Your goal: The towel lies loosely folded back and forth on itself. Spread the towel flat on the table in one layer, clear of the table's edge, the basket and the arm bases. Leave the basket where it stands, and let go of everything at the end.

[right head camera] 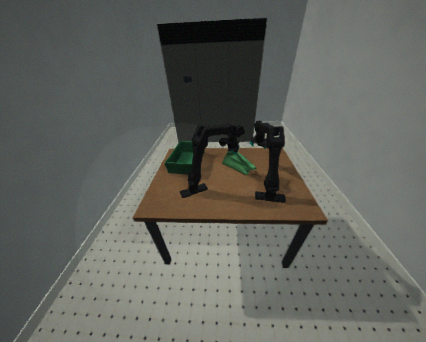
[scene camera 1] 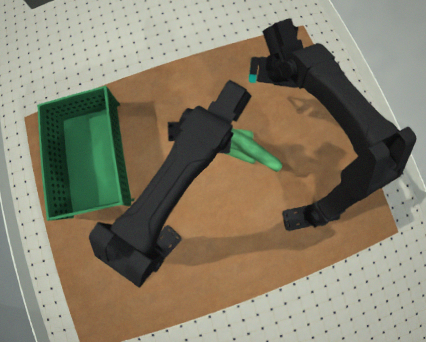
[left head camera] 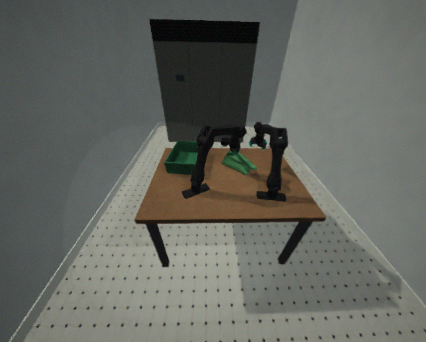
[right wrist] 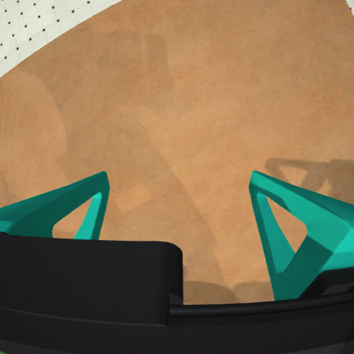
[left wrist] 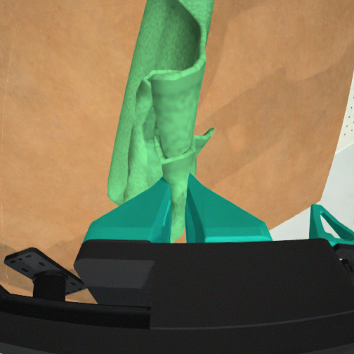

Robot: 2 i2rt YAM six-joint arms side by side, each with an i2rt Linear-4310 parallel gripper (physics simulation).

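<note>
The green towel [left head camera: 239, 163] [right head camera: 239, 163] [scene camera 1: 255, 148] [left wrist: 172, 110] is bunched in long folds, gathered at the end under my left gripper [left wrist: 177, 179] [left head camera: 234, 151]. My left gripper is shut on the towel; the cloth is pinched between its teal fingertips and hangs down in curled layers. In scene camera 1 the left arm covers that end of the towel. My right gripper [right wrist: 178, 178] is open, with bare table between its fingers. It hangs above the table to the right of the towel, near the back right corner in scene camera 1. The towel does not show between its fingers.
The green basket [left head camera: 181, 168] [right head camera: 178, 167] [scene camera 1: 121, 165] stands at the left of the table [left head camera: 230, 210] [right head camera: 230, 210] [scene camera 1: 200, 305]. The left arm base [left head camera: 195, 191] [scene camera 1: 169, 241] and right arm base [left head camera: 271, 196] [scene camera 1: 296, 219] stand toward the table's front.
</note>
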